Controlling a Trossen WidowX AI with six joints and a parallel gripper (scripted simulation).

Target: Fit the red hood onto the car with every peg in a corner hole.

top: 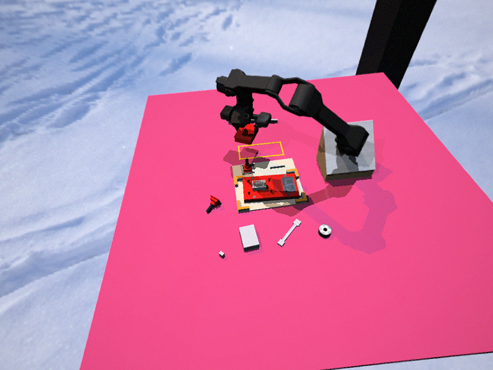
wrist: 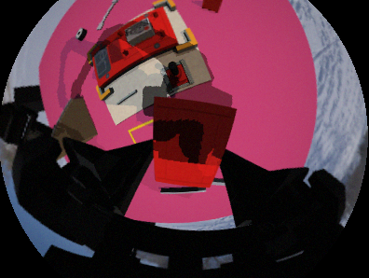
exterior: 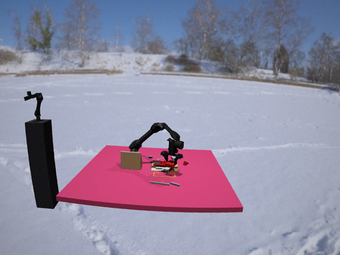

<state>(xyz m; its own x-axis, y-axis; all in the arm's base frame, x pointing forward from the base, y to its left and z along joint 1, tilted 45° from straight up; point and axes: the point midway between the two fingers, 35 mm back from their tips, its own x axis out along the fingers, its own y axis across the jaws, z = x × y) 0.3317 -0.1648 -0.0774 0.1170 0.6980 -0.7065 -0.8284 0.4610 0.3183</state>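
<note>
Right now my gripper tip is 220 mm to the right of the grey engine block and 80 mm above it. Also, from my gripper tip: wheel 160 mm behind, 440 mm to the left, 90 mm below; red hood 10 mm above; beige jig 30 mm behind, 200 mm to the left, 90 mm below.
</note>
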